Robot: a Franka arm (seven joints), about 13 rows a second.
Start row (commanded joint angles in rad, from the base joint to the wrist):
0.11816, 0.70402, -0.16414, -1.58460, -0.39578, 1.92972, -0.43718
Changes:
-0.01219, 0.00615, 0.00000, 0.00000, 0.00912, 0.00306, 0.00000
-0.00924, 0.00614, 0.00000, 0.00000, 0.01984, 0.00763, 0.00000
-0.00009, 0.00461, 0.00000, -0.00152, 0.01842, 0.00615, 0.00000
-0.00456, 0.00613, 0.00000, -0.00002, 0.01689, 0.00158, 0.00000
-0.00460, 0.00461, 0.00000, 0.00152, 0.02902, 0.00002, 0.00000
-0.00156, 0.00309, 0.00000, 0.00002, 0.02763, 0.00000, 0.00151
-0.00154, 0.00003, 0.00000, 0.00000, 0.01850, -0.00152, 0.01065
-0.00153, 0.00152, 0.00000, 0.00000, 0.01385, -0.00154, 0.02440
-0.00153, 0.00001, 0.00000, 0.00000, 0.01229, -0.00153, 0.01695
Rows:
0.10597, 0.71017, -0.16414, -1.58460, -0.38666, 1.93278, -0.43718
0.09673, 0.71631, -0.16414, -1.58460, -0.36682, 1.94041, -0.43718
0.09664, 0.72092, -0.16414, -1.58612, -0.34840, 1.94656, -0.43718
0.09208, 0.72705, -0.16414, -1.58614, -0.33151, 1.94814, -0.43718
0.08748, 0.73166, -0.16414, -1.58462, -0.30249, 1.94816, -0.43718
0.08592, 0.73475, -0.16414, -1.58460, -0.27486, 1.94816, -0.43567
0.08438, 0.73478, -0.16414, -1.58460, -0.25636, 1.94664, -0.42502
0.08285, 0.73630, -0.16414, -1.58460, -0.24251, 1.94510, -0.40062
0.08132, 0.73631, -0.16414, -1.58460, -0.23022, 1.94357, -0.38367

